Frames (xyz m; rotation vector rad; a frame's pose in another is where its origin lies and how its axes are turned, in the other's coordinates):
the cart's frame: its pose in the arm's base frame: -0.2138 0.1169 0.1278 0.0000 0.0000 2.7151
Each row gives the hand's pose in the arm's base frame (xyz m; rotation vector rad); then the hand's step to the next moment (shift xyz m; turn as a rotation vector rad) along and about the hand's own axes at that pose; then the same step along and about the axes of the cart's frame.
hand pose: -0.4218 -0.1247 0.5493 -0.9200 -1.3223 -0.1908
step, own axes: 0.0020 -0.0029 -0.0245 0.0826 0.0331 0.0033
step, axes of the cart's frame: -0.0228 0.0089 0.0040 -0.0152 -0.0663 0.0575
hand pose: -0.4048 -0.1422 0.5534 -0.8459 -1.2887 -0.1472
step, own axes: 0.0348 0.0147 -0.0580 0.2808 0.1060 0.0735
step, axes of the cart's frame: -0.0641 -0.0141 0.0220 0.0102 -0.2349 0.2005
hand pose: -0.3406 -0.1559 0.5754 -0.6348 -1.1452 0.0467
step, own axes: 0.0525 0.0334 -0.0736 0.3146 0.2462 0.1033
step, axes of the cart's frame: -0.0812 -0.0513 0.0082 0.0426 -0.3747 0.1674
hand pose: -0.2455 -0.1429 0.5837 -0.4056 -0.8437 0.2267
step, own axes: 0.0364 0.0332 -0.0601 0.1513 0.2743 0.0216
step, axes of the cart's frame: -0.0508 -0.0530 -0.0255 0.0610 -0.3080 -0.0039
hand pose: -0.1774 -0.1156 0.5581 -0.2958 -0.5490 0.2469
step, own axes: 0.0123 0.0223 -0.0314 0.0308 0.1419 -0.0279
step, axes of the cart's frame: -0.0143 -0.0262 -0.0273 0.0385 -0.1312 -0.0562
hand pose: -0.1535 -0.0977 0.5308 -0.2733 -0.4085 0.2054
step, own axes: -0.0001 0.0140 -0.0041 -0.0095 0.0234 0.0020
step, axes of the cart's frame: 0.0054 -0.0110 -0.0079 0.0199 -0.0131 -0.0087
